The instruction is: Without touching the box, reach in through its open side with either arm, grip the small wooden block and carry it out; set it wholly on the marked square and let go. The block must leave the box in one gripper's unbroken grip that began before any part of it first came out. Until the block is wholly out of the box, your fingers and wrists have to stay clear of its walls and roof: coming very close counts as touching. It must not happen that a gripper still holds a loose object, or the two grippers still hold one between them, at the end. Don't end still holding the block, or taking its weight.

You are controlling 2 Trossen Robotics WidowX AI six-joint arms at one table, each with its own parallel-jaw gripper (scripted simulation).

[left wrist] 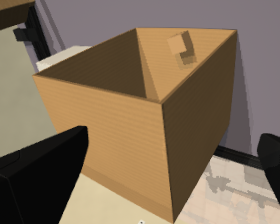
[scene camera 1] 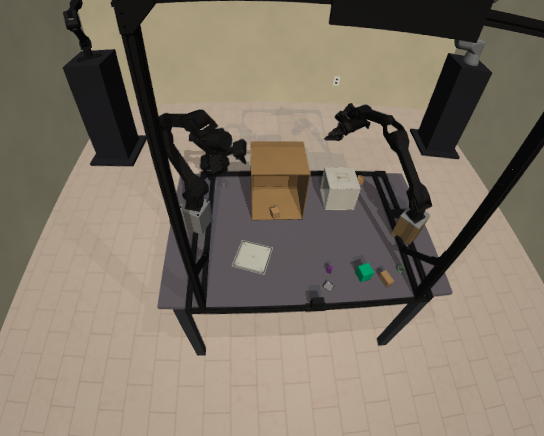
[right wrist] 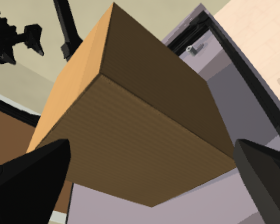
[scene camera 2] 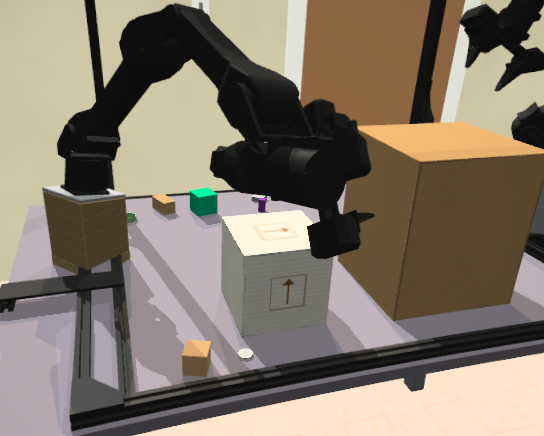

Scene:
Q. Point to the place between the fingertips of the left gripper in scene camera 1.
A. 236,166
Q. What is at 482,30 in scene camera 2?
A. The left gripper.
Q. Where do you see a box floor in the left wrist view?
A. At 162,71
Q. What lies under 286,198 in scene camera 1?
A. A box floor.

